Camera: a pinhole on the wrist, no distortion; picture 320 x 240 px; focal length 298.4 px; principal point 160.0 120.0 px. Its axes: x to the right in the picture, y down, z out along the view. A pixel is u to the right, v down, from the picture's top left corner.
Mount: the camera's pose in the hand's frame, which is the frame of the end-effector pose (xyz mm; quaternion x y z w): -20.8 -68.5 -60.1 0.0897 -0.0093 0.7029 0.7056
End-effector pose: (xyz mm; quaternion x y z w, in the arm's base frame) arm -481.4 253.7 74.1 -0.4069 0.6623 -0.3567 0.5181
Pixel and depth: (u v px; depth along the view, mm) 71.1 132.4 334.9
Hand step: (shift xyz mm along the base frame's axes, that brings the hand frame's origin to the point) 287.1 -103.6 137.1
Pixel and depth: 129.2 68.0 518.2
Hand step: 437.9 -217.4 32.7
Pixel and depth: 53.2 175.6 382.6
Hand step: 348.5 -76.9 186.7
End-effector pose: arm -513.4 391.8 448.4 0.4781 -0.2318 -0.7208 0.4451
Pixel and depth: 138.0 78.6 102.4
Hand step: -72.6 37.2 -54.3
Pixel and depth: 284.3 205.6 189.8
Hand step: -128.2 40.6 75.1
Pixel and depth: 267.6 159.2 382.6
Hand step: -295.7 -16.0 172.0
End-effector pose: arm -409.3 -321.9 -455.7 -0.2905 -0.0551 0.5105 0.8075
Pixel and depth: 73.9 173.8 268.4
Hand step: 49.7 -8.5 268.2
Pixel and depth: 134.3 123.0 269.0
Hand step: 27.6 48.9 232.8
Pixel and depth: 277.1 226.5 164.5
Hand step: -51.5 -11.4 123.9
